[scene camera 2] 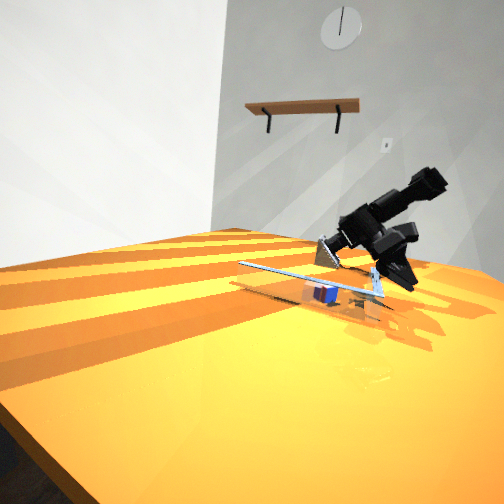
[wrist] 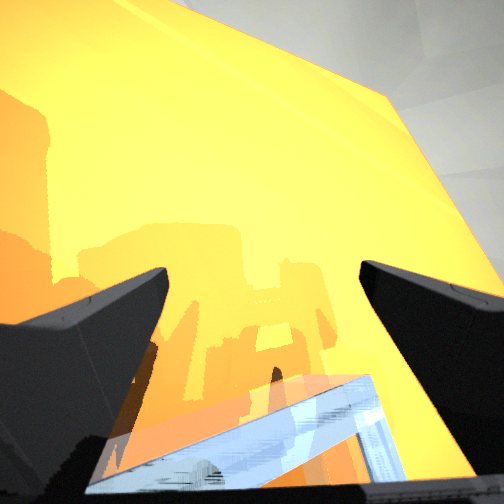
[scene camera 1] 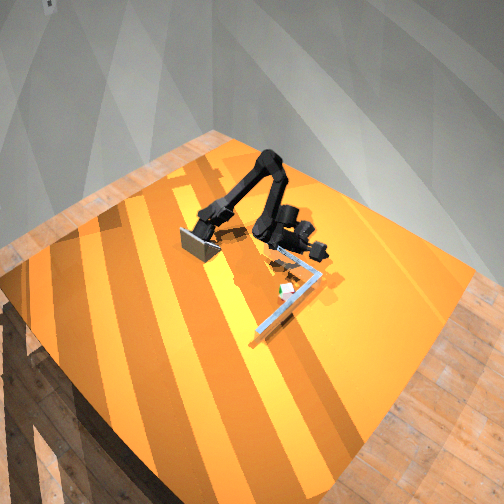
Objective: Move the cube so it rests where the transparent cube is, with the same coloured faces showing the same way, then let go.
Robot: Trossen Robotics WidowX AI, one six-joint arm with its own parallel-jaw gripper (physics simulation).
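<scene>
The small cube (scene camera 1: 286, 288) lies on the orange table inside the corner of a pale blue L-shaped rail (scene camera 1: 296, 290); white and green faces show in scene camera 1. In scene camera 2 the cube (scene camera 2: 323, 294) shows a blue side. My gripper (scene camera 1: 316, 250) is low over the table, just beyond the rail's corner, apart from the cube. In the wrist view both black fingers are spread wide, and my gripper (wrist: 262, 300) is open and empty. The rail (wrist: 290, 430) shows at the bottom of that view. The cube is hidden in the wrist view. I cannot make out the transparent cube.
A grey wedge-shaped block (scene camera 1: 199, 243) stands left of the arm's base (scene camera 1: 275, 228); it also shows in scene camera 2 (scene camera 2: 327, 253). The table's edges drop to a wooden floor. A wall shelf (scene camera 2: 303, 104) and clock (scene camera 2: 341, 27) hang behind.
</scene>
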